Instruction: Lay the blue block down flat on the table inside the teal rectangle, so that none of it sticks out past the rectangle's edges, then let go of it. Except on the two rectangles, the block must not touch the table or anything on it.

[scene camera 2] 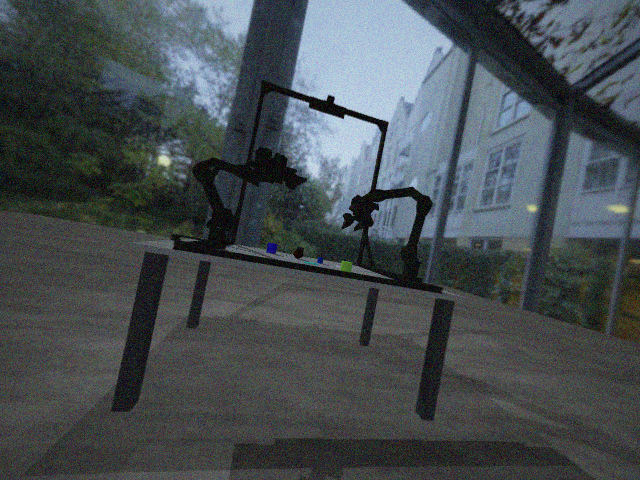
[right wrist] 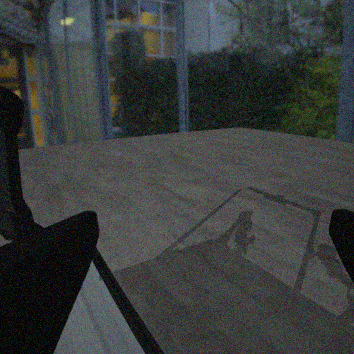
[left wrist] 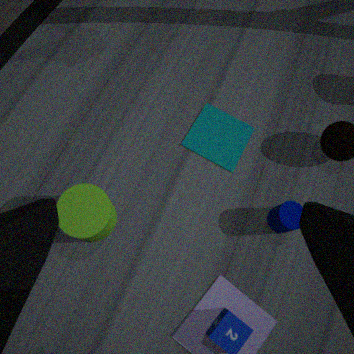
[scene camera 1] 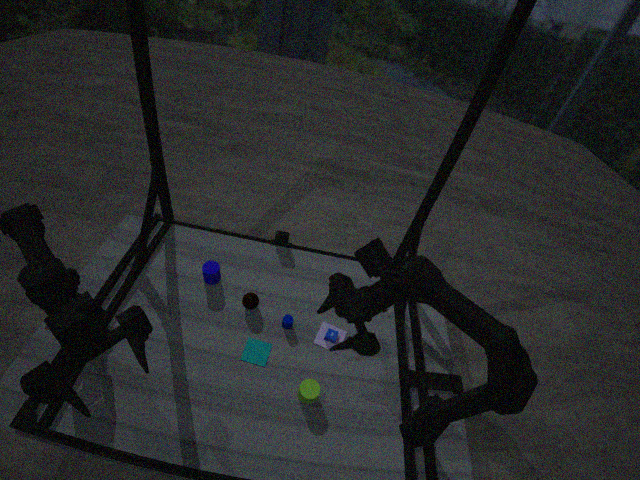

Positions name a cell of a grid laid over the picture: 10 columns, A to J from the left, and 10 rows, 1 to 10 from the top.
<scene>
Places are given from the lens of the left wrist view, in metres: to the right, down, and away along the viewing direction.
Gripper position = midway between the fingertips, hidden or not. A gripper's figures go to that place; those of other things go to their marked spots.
my left gripper (left wrist: F7): 0.00, 0.01, 0.10
green cylinder (left wrist: C6): -0.09, 0.03, 0.24
teal rectangle (left wrist: G4): 0.05, -0.05, 0.33
lilac rectangle (left wrist: G9): 0.04, 0.12, 0.27
The marked spots on the teal rectangle and the lilac rectangle are 0.18 m apart.
</scene>
